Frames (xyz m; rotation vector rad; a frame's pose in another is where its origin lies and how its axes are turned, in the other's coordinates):
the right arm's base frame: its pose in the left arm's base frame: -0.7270 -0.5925 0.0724 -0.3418 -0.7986 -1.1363
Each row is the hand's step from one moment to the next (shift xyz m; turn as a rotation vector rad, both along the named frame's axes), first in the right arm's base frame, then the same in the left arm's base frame.
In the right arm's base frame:
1: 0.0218 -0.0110 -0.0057 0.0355 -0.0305 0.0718
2: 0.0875 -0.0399 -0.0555 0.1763 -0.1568 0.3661
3: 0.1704 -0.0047 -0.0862 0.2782 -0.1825 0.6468
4: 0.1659 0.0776 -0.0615 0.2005 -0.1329 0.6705
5: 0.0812 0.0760 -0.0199 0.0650 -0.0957 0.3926
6: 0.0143 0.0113 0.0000 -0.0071 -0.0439 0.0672
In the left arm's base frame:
1: -0.0036 -0.0227 0.0101 -0.0487 0.0081 0.0700
2: 0.0022 -0.1094 0.0190 -0.2506 0.0438 0.3535
3: 0.0616 -0.1697 0.0625 -0.3639 0.1384 0.6144
4: 0.1253 -0.1178 0.0880 -0.3431 0.2255 0.5821
5: 0.0916 -0.0358 0.0556 -0.2269 0.1599 0.3008
6: 0.0129 -0.0050 0.0119 -0.0671 0.0284 0.0344

